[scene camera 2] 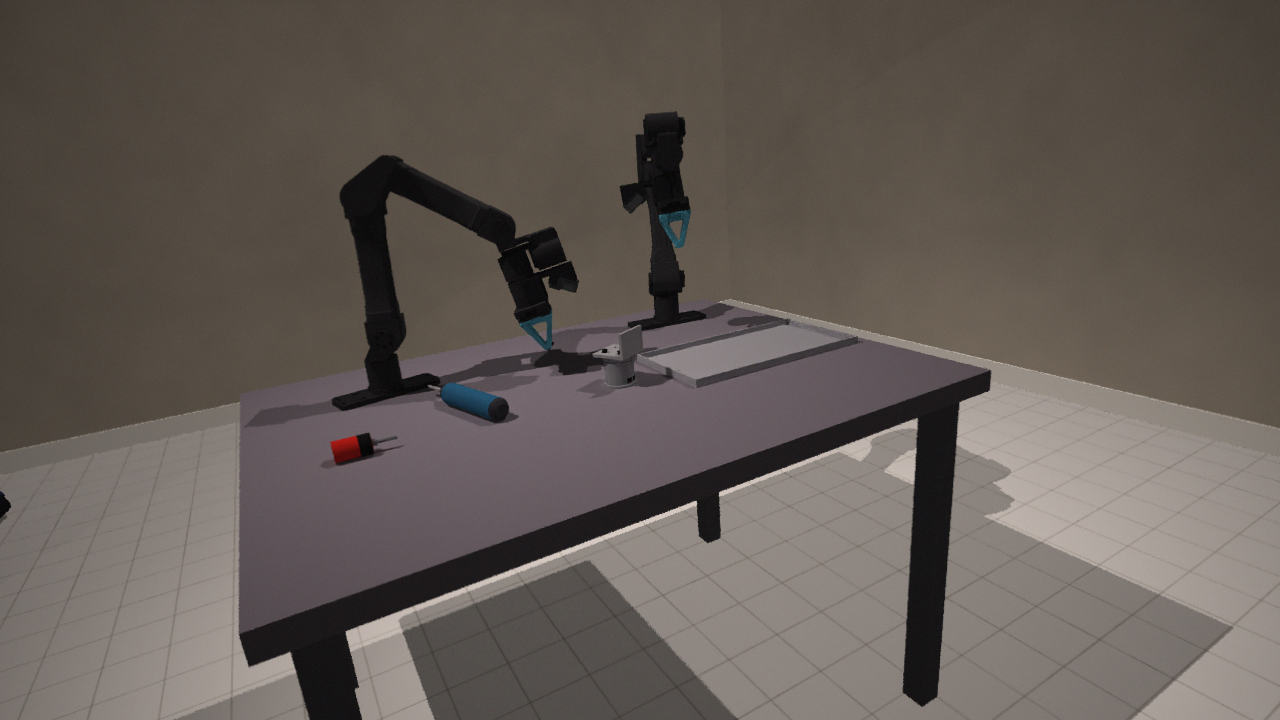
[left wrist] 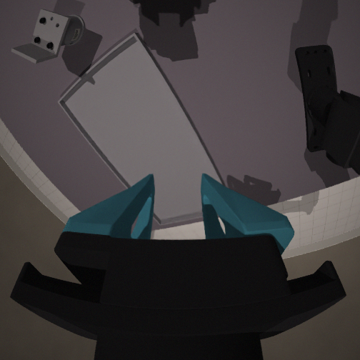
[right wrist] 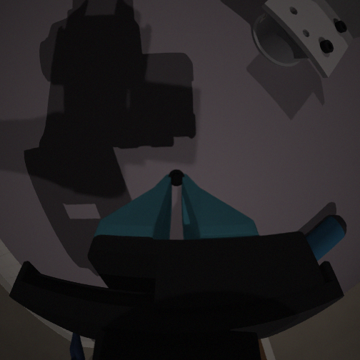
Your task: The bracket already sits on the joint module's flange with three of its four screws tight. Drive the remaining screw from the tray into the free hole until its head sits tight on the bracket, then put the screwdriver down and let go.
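Seen in the pictures: left gripper, fingertip midpoint: [scene camera 2: 679, 247]; right gripper, fingertip midpoint: [scene camera 2: 548, 348]; left arm's base at its link origin: [scene camera 2: 667, 322]; right arm's base at its link origin: [scene camera 2: 387, 393].
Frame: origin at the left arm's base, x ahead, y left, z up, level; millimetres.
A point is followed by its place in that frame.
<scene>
A light grey bracket [scene camera 2: 631, 343] @(x 401, y -270, z 84 mm) [left wrist: 56, 34] [right wrist: 315, 35] sits on the joint module [scene camera 2: 618, 374] @(x 396, y -300, z 27 mm) [left wrist: 76, 31] [right wrist: 274, 42]. Three black screw heads and open holes show on it in the left wrist view. My right gripper [scene camera 2: 548, 346] @(x 227, y -383, z 55 mm) [right wrist: 176, 181] is shut on a small screw; its black head [right wrist: 176, 177] shows at the fingertips, above the table and beside the module. My left gripper [scene camera 2: 680, 245] @(x 213, y -61, z 220 mm) [left wrist: 177, 181] is open and empty, high above the table behind the tray [scene camera 2: 751, 353] @(x 373, y 11, z 4 mm) [left wrist: 130, 110]. A blue screwdriver [scene camera 2: 472, 402] @(x 387, y -572, z 29 mm) [right wrist: 327, 237] lies on the table.
A red and black screwdriver [scene camera 2: 349, 447] @(x 461, y -776, z 24 mm) lies nearer the left table edge, in front of the blue one. The tray lies right of the module, close to it. The right arm's base [scene camera 2: 384, 391] @(x 177, y -706, z 15 mm) [left wrist: 317, 65] stands behind the blue screwdriver.
</scene>
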